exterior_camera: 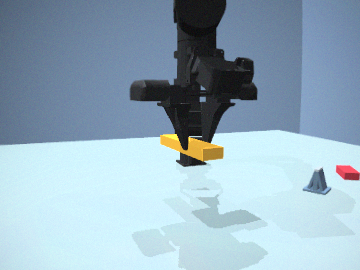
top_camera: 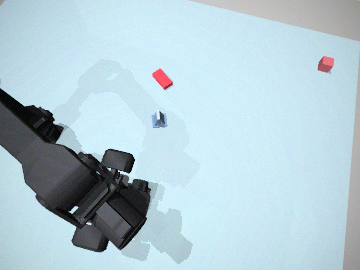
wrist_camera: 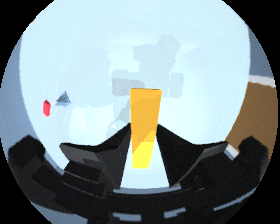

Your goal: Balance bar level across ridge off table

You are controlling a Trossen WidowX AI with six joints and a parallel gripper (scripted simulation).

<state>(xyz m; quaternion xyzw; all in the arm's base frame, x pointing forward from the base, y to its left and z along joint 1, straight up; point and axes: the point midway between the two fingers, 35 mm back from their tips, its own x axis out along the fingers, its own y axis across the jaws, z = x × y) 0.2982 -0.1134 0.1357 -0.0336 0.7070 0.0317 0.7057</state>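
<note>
The ridge lies 26 cm to the left of my gripper tip and 6 cm below it. Also, from my gripper tip: flat red block (4 cm behind, 40 cm to the left, 9 cm below); then orange bar (3 cm behind); then small red cube (44 cm ahead, 61 cm to the left, 8 cm below).
</note>
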